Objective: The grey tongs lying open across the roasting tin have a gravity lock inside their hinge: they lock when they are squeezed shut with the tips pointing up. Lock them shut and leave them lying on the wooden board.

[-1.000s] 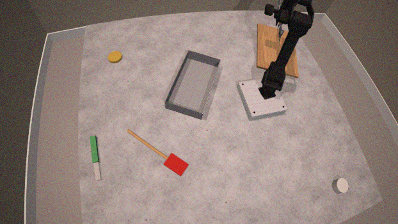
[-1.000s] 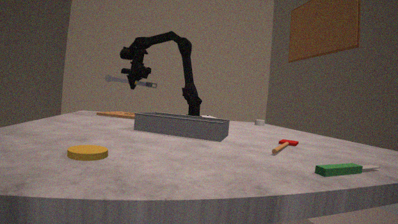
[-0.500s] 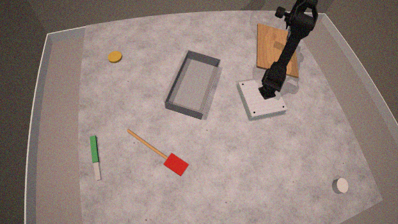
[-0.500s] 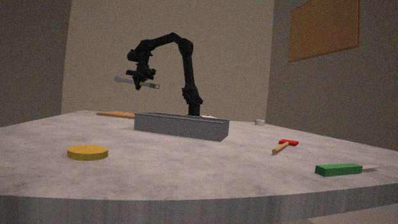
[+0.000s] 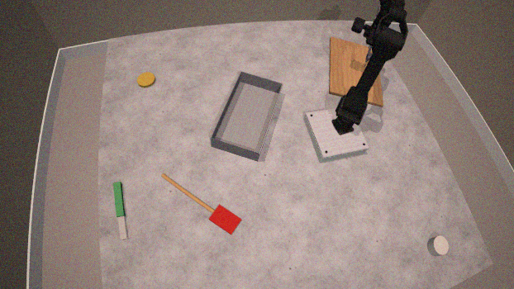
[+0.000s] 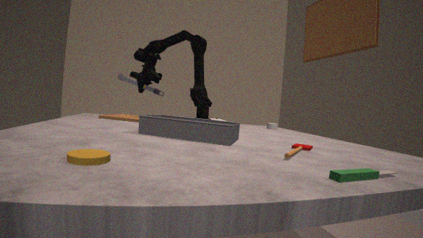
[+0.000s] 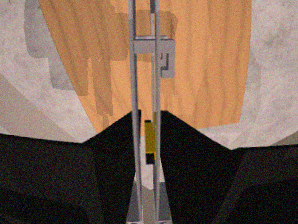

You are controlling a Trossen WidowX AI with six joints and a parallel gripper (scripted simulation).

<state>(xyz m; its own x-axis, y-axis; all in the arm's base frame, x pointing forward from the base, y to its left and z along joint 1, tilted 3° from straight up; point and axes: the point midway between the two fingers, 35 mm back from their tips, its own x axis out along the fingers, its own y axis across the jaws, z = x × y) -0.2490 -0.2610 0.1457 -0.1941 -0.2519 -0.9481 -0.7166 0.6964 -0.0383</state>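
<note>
Right now the wooden board is 1 cm ahead of my gripper tip, 1 cm to the left of it and 14 cm below it. The rest, counted from my gripper tip: white cylinder 11 cm ahead, 80 cm to the left, 13 cm below; then red spatula 78 cm ahead, 39 cm to the left, 14 cm below; then roasting tin 56 cm ahead, 13 cm to the left, 12 cm below.
</note>
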